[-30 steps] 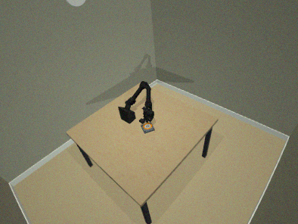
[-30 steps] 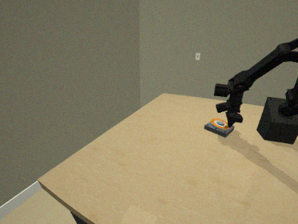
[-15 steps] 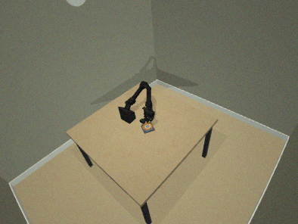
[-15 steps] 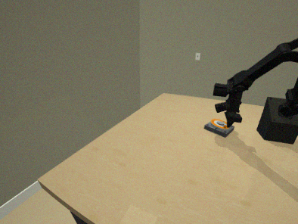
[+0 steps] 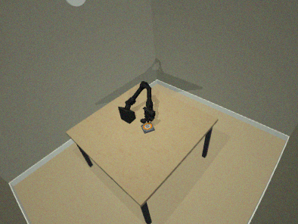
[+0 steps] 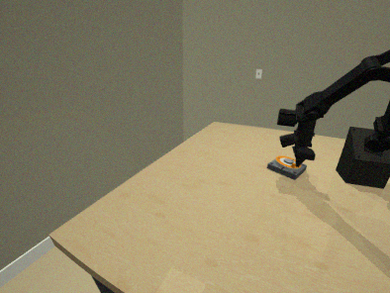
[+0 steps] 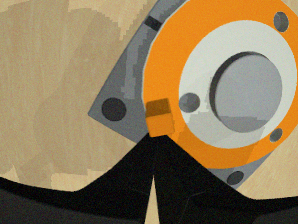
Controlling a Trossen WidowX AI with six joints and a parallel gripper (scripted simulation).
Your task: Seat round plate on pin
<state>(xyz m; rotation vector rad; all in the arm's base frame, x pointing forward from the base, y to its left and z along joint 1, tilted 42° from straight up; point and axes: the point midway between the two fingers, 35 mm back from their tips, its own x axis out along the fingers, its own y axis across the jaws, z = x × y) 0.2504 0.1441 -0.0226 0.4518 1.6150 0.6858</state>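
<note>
The grey square base is 3 cm ahead of my gripper tip, 4 cm to the right of it and 2 cm below it.
</note>
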